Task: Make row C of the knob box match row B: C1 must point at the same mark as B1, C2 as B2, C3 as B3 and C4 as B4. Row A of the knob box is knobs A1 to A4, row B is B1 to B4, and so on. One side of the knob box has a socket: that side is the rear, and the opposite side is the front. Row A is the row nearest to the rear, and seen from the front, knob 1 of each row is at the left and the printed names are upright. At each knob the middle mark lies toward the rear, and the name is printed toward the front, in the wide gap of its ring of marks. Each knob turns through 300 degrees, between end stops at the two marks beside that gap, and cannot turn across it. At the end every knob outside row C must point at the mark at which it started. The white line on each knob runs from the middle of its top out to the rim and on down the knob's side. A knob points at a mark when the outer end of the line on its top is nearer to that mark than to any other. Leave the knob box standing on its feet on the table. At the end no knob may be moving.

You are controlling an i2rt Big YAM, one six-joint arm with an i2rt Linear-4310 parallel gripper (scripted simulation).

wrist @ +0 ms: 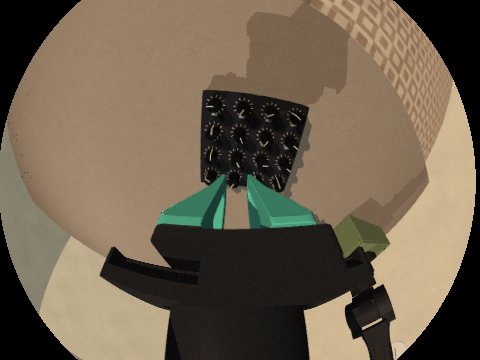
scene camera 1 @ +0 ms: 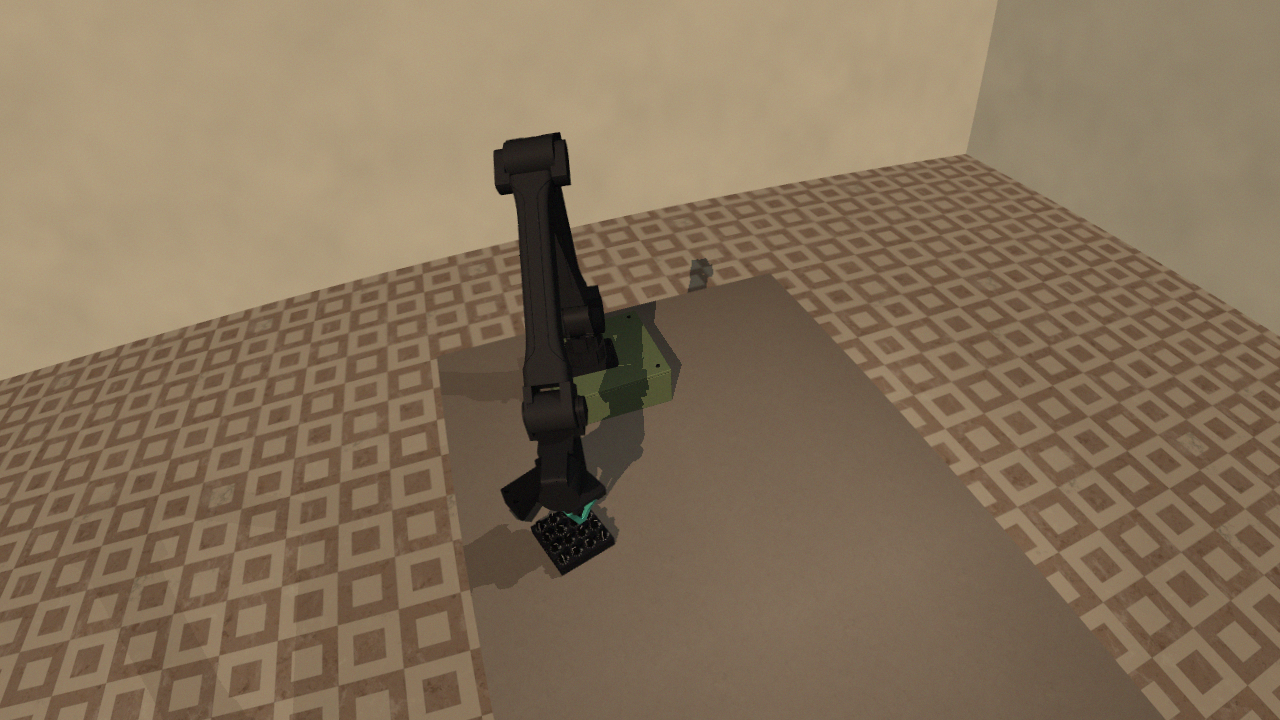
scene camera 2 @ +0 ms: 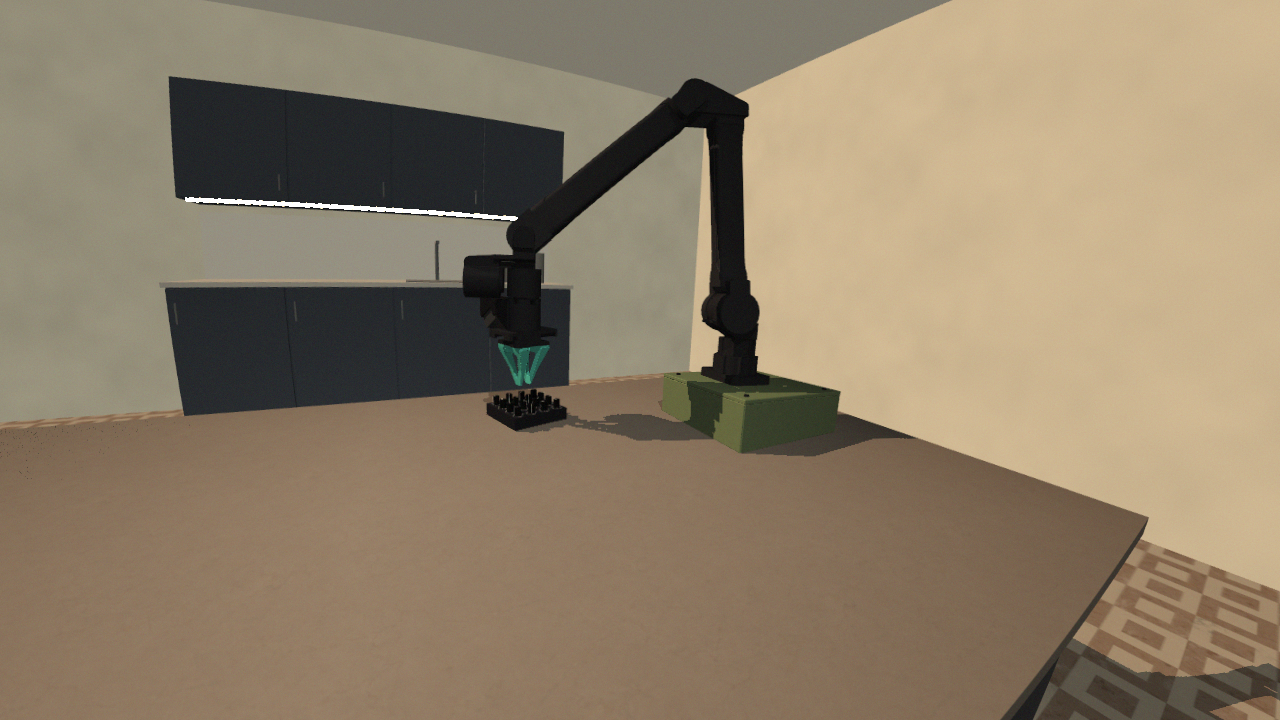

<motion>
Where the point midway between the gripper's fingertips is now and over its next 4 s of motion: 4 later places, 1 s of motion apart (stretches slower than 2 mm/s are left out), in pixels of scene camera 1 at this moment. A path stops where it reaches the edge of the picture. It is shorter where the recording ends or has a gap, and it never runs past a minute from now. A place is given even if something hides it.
My gripper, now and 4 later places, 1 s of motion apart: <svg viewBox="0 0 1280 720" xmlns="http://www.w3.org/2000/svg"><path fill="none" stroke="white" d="M578 518L568 502L570 508L572 515L574 514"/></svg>
</motion>
